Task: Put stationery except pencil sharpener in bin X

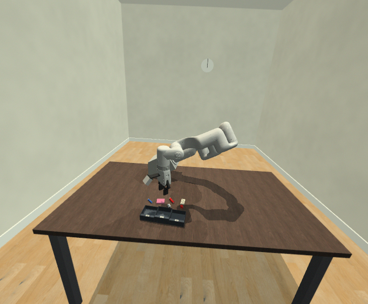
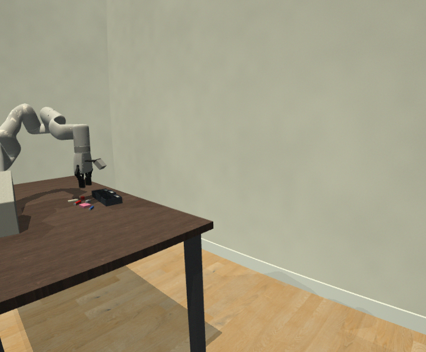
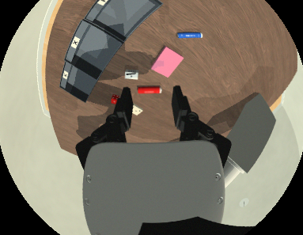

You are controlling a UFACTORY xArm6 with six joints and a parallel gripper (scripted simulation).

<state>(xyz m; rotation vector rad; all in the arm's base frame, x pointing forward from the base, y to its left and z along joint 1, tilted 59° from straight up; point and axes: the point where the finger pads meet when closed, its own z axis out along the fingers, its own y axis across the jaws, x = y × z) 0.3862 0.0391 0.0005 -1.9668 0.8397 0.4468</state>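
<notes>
Now: the pink eraser 11 cm below my hand, 2 cm to the right of it and 2 cm behind it. The rest, counted from my hand: pencil sharpener (10 cm below, 4 cm to the left, 2 cm ahead); then red marker (11 cm below, 5 cm to the left, 4 cm behind); then blue marker (11 cm below, 9 cm to the right, 1 cm behind).
</notes>
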